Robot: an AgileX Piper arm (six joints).
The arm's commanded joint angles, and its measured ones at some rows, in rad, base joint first. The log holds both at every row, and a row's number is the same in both.
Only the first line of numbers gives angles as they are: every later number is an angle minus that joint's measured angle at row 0.
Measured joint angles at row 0: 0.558, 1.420, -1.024, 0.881, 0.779, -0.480
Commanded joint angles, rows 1 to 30: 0.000, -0.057, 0.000, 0.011, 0.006, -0.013; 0.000, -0.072, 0.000, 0.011, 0.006, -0.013; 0.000, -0.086, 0.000, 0.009, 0.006, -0.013; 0.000, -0.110, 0.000, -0.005, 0.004, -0.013; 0.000, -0.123, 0.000, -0.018, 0.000, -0.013; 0.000, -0.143, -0.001, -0.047, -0.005, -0.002; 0.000, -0.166, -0.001, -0.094, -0.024, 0.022; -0.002, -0.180, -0.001, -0.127, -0.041, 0.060; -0.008, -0.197, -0.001, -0.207, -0.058, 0.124; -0.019, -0.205, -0.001, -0.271, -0.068, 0.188; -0.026, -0.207, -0.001, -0.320, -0.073, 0.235; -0.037, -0.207, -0.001, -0.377, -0.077, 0.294; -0.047, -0.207, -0.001, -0.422, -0.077, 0.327; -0.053, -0.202, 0.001, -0.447, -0.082, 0.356; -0.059, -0.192, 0.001, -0.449, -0.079, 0.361; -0.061, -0.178, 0.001, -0.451, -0.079, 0.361; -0.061, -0.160, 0.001, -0.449, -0.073, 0.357; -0.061, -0.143, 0.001, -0.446, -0.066, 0.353; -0.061, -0.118, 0.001, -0.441, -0.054, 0.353; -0.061, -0.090, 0.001, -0.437, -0.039, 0.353; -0.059, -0.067, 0.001, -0.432, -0.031, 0.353; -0.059, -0.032, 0.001, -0.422, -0.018, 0.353; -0.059, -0.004, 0.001, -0.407, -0.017, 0.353; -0.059, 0.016, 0.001, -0.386, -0.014, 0.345; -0.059, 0.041, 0.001, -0.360, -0.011, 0.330; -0.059, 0.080, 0.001, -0.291, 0.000, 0.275; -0.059, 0.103, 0.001, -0.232, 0.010, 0.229; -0.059, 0.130, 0.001, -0.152, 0.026, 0.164; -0.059, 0.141, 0.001, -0.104, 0.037, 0.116; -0.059, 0.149, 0.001, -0.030, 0.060, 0.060
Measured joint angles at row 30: -0.053, 0.113, 0.000, -0.235, 0.015, 0.227
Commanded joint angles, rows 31 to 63: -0.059, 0.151, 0.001, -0.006, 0.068, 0.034; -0.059, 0.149, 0.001, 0.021, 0.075, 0.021; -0.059, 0.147, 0.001, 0.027, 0.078, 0.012; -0.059, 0.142, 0.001, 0.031, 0.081, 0.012; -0.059, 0.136, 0.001, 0.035, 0.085, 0.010; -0.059, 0.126, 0.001, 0.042, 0.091, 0.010; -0.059, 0.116, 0.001, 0.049, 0.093, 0.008; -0.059, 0.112, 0.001, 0.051, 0.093, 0.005; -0.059, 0.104, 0.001, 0.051, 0.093, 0.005; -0.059, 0.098, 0.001, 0.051, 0.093, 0.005; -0.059, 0.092, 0.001, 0.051, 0.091, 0.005; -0.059, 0.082, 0.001, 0.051, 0.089, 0.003; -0.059, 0.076, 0.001, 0.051, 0.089, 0.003; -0.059, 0.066, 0.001, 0.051, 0.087, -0.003; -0.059, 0.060, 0.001, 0.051, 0.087, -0.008; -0.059, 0.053, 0.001, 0.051, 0.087, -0.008; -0.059, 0.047, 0.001, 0.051, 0.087, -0.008; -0.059, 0.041, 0.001, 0.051, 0.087, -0.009; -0.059, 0.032, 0.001, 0.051, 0.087, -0.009; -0.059, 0.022, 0.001, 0.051, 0.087, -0.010; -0.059, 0.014, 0.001, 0.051, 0.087, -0.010; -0.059, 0.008, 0.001, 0.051, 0.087, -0.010; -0.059, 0.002, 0.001, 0.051, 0.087, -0.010; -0.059, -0.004, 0.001, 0.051, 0.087, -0.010; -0.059, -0.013, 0.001, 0.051, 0.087, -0.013; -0.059, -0.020, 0.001, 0.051, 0.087, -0.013; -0.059, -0.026, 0.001, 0.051, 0.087, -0.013; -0.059, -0.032, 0.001, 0.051, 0.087, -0.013; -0.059, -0.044, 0.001, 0.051, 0.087, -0.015; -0.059, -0.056, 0.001, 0.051, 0.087, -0.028; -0.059, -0.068, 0.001, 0.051, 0.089, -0.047; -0.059, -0.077, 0.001, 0.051, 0.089, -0.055; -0.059, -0.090, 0.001, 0.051, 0.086, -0.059
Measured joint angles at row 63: -0.053, -0.046, 0.000, 0.039, 0.082, -0.015
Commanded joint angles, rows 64 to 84: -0.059, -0.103, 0.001, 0.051, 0.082, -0.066; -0.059, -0.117, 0.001, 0.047, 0.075, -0.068; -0.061, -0.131, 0.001, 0.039, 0.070, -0.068; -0.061, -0.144, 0.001, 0.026, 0.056, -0.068; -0.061, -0.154, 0.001, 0.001, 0.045, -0.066; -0.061, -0.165, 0.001, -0.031, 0.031, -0.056; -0.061, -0.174, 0.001, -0.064, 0.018, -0.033; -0.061, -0.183, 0.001, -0.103, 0.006, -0.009; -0.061, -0.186, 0.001, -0.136, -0.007, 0.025; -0.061, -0.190, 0.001, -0.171, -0.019, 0.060; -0.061, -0.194, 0.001, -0.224, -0.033, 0.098; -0.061, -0.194, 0.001, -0.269, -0.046, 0.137; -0.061, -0.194, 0.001, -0.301, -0.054, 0.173; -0.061, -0.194, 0.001, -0.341, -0.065, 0.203; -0.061, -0.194, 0.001, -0.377, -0.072, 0.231; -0.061, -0.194, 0.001, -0.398, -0.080, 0.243; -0.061, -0.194, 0.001, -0.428, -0.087, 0.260; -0.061, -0.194, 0.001, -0.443, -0.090, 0.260; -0.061, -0.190, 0.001, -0.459, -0.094, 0.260; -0.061, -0.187, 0.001, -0.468, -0.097, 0.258; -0.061, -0.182, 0.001, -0.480, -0.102, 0.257
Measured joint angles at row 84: -0.053, -0.185, 0.000, -0.418, -0.072, 0.240
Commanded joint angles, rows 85 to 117: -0.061, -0.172, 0.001, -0.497, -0.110, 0.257; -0.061, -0.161, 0.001, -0.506, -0.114, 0.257; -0.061, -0.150, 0.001, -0.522, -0.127, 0.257; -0.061, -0.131, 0.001, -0.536, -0.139, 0.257; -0.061, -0.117, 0.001, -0.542, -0.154, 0.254; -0.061, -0.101, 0.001, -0.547, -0.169, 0.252; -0.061, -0.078, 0.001, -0.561, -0.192, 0.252; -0.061, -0.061, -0.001, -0.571, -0.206, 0.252; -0.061, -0.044, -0.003, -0.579, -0.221, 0.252; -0.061, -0.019, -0.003, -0.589, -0.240, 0.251; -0.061, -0.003, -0.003, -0.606, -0.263, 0.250; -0.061, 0.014, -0.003, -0.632, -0.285, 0.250; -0.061, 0.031, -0.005, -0.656, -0.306, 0.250; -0.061, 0.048, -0.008, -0.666, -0.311, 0.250; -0.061, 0.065, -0.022, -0.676, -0.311, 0.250; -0.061, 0.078, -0.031, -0.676, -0.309, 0.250; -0.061, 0.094, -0.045, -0.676, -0.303, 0.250; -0.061, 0.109, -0.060, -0.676, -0.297, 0.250; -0.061, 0.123, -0.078, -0.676, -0.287, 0.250; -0.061, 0.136, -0.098, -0.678, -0.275, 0.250; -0.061, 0.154, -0.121, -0.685, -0.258, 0.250; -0.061, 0.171, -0.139, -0.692, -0.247, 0.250; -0.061, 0.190, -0.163, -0.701, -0.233, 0.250; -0.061, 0.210, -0.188, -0.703, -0.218, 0.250; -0.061, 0.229, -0.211, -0.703, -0.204, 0.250; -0.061, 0.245, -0.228, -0.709, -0.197, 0.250; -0.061, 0.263, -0.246, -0.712, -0.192, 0.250; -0.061, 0.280, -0.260, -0.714, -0.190, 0.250; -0.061, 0.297, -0.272, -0.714, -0.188, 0.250; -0.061, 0.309, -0.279, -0.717, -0.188, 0.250; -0.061, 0.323, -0.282, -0.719, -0.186, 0.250; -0.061, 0.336, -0.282, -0.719, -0.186, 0.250; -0.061, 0.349, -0.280, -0.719, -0.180, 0.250
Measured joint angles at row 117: -0.053, 0.307, -0.267, -0.704, -0.192, 0.251
